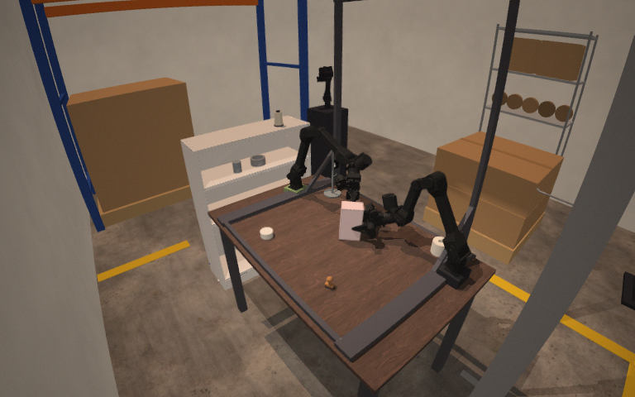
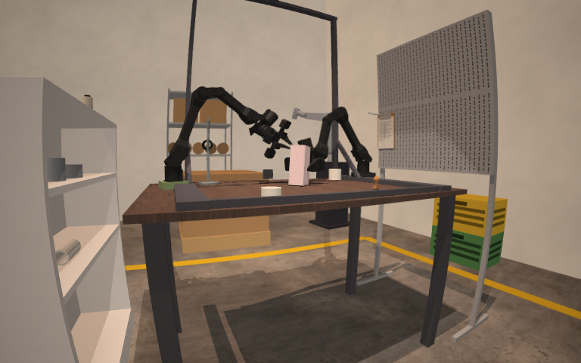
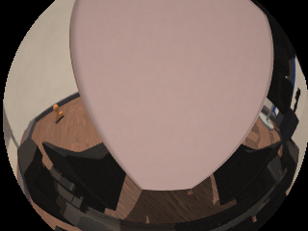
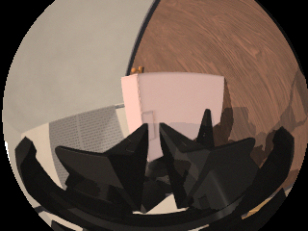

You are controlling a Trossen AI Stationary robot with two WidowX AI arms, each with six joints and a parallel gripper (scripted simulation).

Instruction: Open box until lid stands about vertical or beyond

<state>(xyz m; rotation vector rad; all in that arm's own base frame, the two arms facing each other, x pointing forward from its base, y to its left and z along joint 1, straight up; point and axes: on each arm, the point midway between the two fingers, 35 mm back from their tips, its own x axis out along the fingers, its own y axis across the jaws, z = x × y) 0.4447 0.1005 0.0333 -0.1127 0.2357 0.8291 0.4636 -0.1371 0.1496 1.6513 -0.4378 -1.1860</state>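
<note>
Now: left hand 30 mm below the pale pink carton, 30 mm short of it and 20 mm to the left of it.
</note>
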